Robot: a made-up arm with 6 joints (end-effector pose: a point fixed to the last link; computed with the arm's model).
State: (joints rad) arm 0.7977 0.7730 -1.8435 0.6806 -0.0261 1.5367
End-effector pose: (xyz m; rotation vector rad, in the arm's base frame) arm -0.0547 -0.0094 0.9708 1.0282 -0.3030 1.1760
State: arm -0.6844 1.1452 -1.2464 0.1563 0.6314 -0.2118
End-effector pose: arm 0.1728 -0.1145 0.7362 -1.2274 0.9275 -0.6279
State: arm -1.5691 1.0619 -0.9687 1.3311 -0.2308 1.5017
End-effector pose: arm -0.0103 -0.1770 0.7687 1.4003 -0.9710 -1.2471
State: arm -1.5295 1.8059 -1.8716 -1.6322 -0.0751 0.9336
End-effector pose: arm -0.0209 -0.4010 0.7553 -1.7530 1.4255 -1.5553
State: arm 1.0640 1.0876 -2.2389 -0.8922 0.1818 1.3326
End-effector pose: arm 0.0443 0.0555 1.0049 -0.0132 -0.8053 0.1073
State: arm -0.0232 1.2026 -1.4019 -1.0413 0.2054 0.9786
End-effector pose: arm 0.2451 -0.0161 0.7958 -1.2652 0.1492 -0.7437
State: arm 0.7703 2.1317 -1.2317 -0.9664 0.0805 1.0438
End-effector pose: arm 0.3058 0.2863 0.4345 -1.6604 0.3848 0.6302
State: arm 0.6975 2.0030 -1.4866 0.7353 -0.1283 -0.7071
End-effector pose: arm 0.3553 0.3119 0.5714 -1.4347 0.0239 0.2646
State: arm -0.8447 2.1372 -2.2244 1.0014 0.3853 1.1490
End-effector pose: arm 0.3628 -0.3247 0.7291 0.9177 0.2748 -0.5626
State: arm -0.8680 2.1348 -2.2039 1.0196 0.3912 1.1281
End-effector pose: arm 0.3550 -0.3328 0.7247 0.9262 0.2816 -0.5805
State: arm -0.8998 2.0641 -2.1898 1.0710 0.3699 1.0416
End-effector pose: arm 0.3301 -0.3283 0.7570 0.8554 0.2009 -0.6062
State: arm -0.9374 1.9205 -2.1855 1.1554 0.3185 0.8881
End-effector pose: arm 0.2849 -0.3018 0.8237 0.6992 0.0300 -0.6481
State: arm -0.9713 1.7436 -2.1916 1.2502 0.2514 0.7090
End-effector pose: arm 0.2277 -0.2513 0.8970 0.5077 -0.1799 -0.7033
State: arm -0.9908 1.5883 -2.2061 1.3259 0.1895 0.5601
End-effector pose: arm 0.1759 -0.1928 0.9505 0.3467 -0.3654 -0.7506
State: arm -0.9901 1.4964 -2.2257 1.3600 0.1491 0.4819
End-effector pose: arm 0.1450 -0.1506 0.9777 0.2551 -0.4819 -0.7697
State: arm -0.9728 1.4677 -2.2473 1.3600 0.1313 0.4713
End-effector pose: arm 0.1355 -0.1318 0.9878 0.2288 -0.5318 -0.7569
